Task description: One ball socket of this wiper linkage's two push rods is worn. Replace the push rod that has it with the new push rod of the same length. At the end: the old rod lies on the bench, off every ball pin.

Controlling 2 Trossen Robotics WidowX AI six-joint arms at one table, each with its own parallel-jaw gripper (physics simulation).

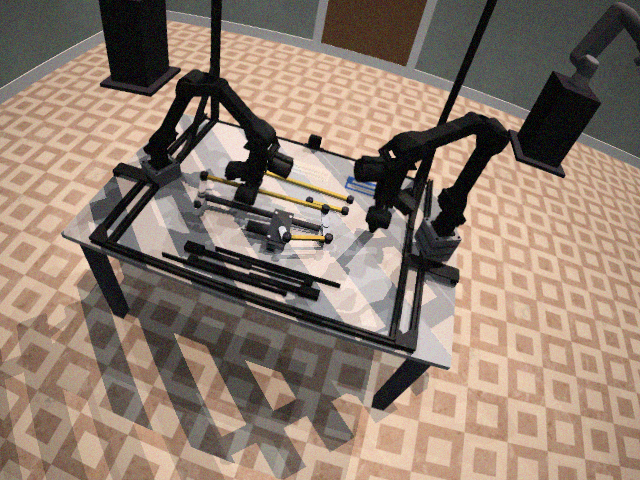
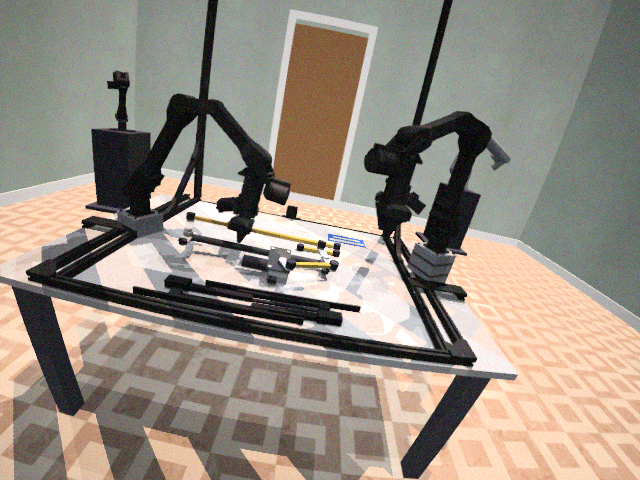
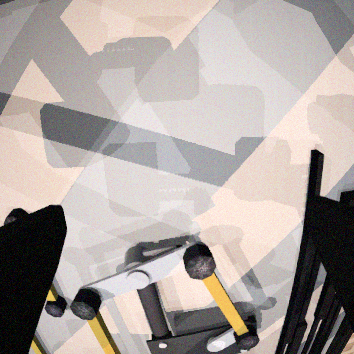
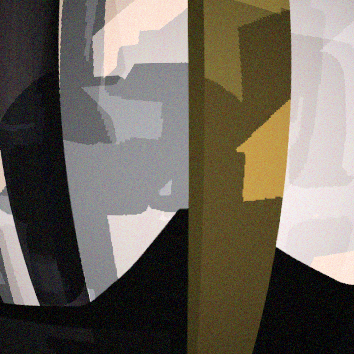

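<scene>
The wiper linkage [image 1: 279, 228] [image 2: 277, 259] sits mid-table, with a grey motor bracket and a dark cross tube. A long yellow push rod [image 1: 223, 181] [image 2: 213, 221] [image 4: 239, 228] runs from its left pivot to its right rocker. My right gripper [image 1: 247, 193] [image 2: 240, 228] is shut on this rod near its middle. A short yellow push rod [image 1: 308, 237] [image 2: 310, 264] [image 3: 221, 298] joins the motor crank to the rocker [image 3: 140, 275]. Spare yellow rods [image 1: 309, 187] lie behind. My left gripper [image 1: 378, 220] [image 2: 390, 226] [image 3: 187, 215] is open and empty, low over the table right of the linkage.
Black wiper arms and bars [image 1: 261, 273] [image 2: 261, 300] [image 3: 309, 246] lie along the front of the table. A blue label [image 1: 361, 185] [image 2: 347, 239] lies at the back right. Black frame rails [image 1: 404, 267] edge the table.
</scene>
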